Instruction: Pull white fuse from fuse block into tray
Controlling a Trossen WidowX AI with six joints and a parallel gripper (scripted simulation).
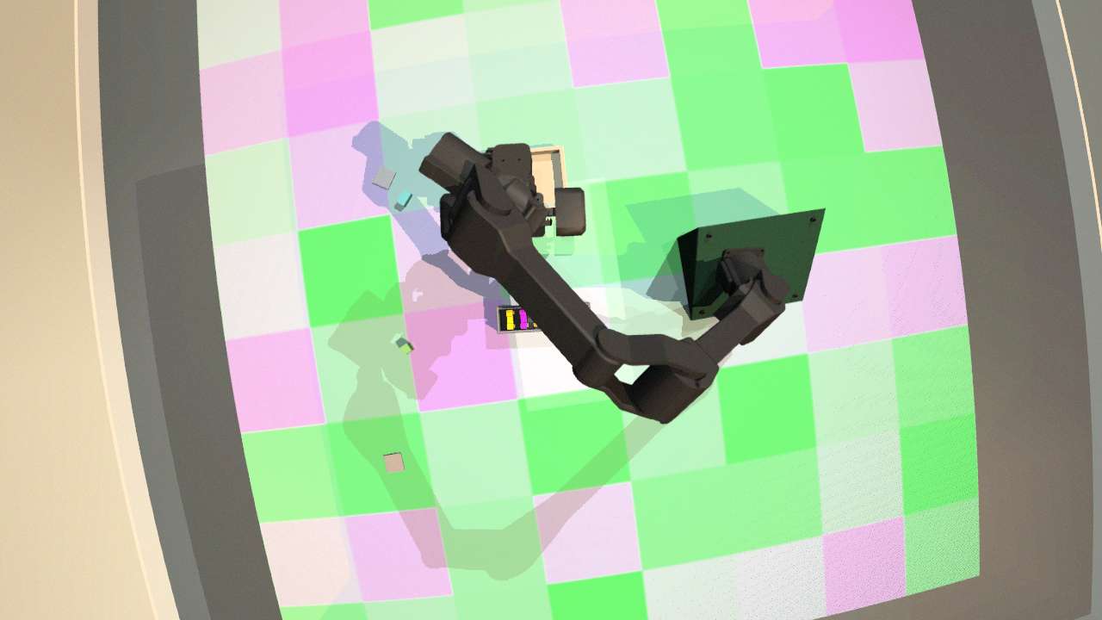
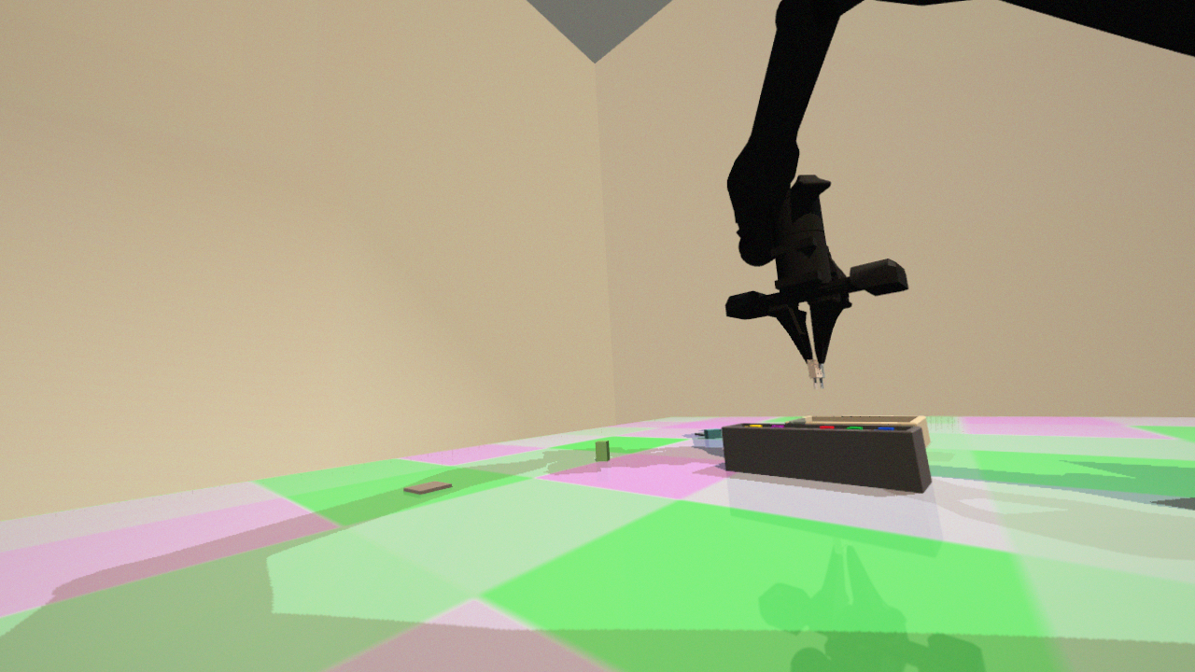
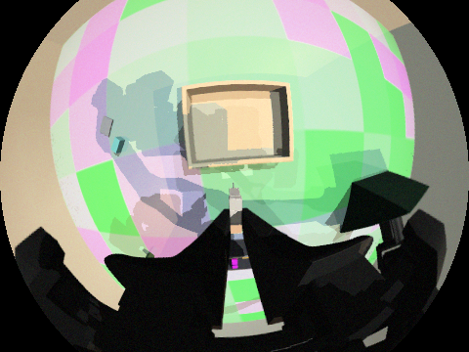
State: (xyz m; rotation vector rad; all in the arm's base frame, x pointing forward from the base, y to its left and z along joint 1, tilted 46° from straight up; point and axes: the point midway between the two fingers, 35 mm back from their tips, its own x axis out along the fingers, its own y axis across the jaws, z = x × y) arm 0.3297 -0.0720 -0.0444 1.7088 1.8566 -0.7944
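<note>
Right now my gripper tip is 10 cm above the beige tray, 7 cm to the left of it and 1 cm past it. The rest, counted from my gripper tip: green cube 19 cm ahead, 18 cm to the left, 9 cm below; then teal bit 18 cm ahead, 9 cm below, 7 cm to the right; then white fuse 1 cm below.
</note>
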